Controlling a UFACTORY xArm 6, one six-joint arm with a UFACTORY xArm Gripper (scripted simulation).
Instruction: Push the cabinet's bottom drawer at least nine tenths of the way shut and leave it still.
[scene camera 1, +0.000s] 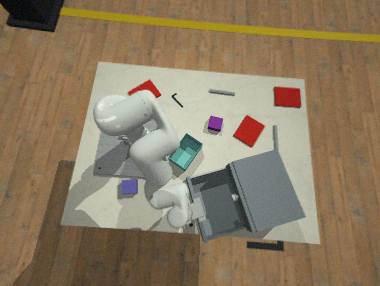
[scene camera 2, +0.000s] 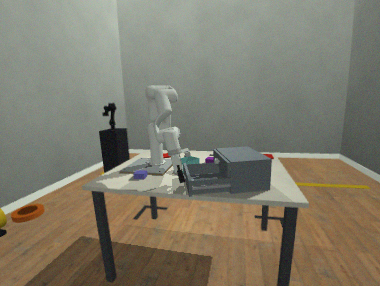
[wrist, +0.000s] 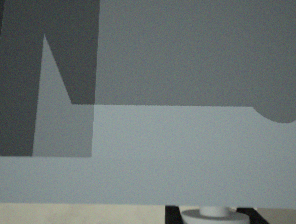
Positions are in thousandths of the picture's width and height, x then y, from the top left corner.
In view: a drawer (scene camera 1: 588, 757).
The drawer is seen too in scene camera 2 (scene camera 2: 533, 617) and in the wrist view (wrist: 394, 395).
